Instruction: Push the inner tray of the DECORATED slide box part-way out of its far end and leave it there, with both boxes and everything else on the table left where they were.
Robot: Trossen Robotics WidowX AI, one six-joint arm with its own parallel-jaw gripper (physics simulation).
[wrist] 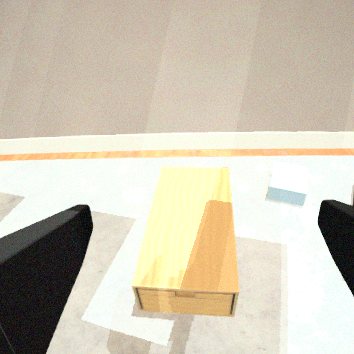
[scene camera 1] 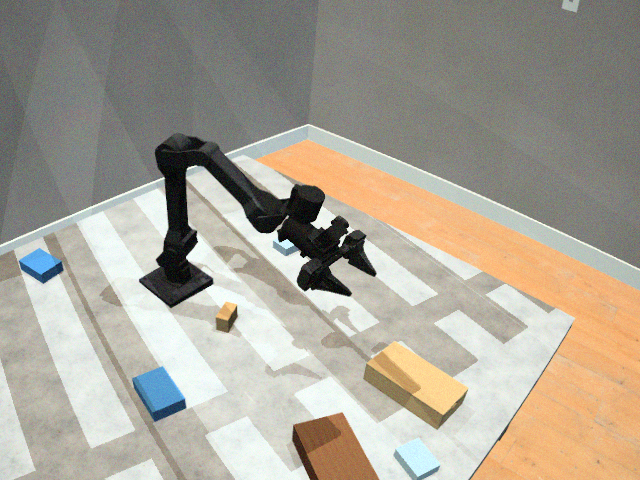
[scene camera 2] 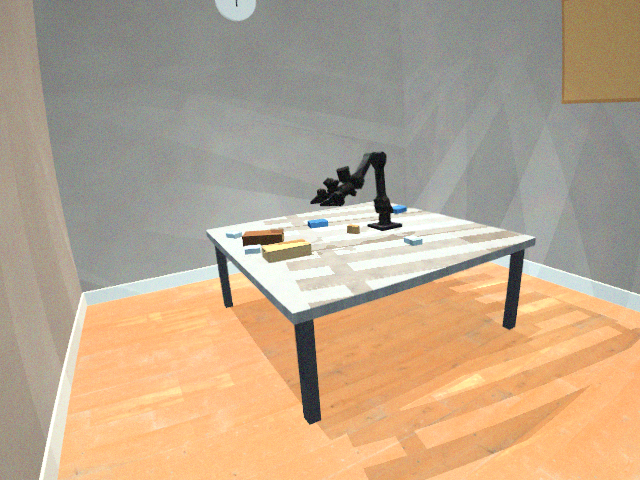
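A long light-wood slide box lies flat on the table, with wavy grain on its top and a shadow across it. Its inner tray shows at the near end in the wrist view, about level with the sleeve's edge. A dark brown box lies beside it, partly cut off in the first scene view. I cannot tell for sure which sleeve counts as decorated. My gripper is open and empty, high above the table and apart from both boxes, on the arm-base side of the light box.
A pale blue block lies near the light box; another lies by the brown box. A third lies behind the arm. Blue blocks and a small wooden block lie nearer the base.
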